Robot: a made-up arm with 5 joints.
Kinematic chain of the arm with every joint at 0, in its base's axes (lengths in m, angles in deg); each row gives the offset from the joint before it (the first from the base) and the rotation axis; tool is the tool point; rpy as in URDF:
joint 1: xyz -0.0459 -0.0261 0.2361 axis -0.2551 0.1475 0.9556
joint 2: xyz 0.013 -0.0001 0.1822 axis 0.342 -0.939 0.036
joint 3: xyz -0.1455 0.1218 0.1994 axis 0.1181 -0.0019 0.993
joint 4: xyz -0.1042 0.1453 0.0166 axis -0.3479 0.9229 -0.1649
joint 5: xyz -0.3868 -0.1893 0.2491 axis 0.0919 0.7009 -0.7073
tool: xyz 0.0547 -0.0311 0.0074 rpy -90 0 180
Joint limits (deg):
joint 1: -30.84..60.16
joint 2: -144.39..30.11
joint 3: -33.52..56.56
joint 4: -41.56..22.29
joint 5: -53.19..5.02
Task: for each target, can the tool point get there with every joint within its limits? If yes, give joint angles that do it. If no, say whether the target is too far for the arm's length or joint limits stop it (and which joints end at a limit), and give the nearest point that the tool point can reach.
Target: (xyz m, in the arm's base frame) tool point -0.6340 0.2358 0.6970
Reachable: yes | joints -14.80 -3.53 -16.47 -30.42 -6.86
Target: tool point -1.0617 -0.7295 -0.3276
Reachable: no: too far | nearest point -0.6121 -0.3023 0.3141 | short by 0.892 m
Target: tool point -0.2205 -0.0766 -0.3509
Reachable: no: joint limits stop it (at a limit: joint 1, joint 2, joint 4, joint 5) | nearest point -0.5291 -0.1127 0.2285 | short by 0.657 m
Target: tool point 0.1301 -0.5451 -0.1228
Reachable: no: joint limits stop it (at a limit: joint 2, joint 4, joint 5) | nearest point -0.0149 -0.4553 0.4159 | short by 0.565 m
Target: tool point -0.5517 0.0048 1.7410
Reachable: no: too far | nearest point -0.3752 0.0305 1.1327 | short by 0.634 m
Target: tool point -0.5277 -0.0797 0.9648
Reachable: yes | joints 17.09 -10.13 5.50 -9.94 -38.64
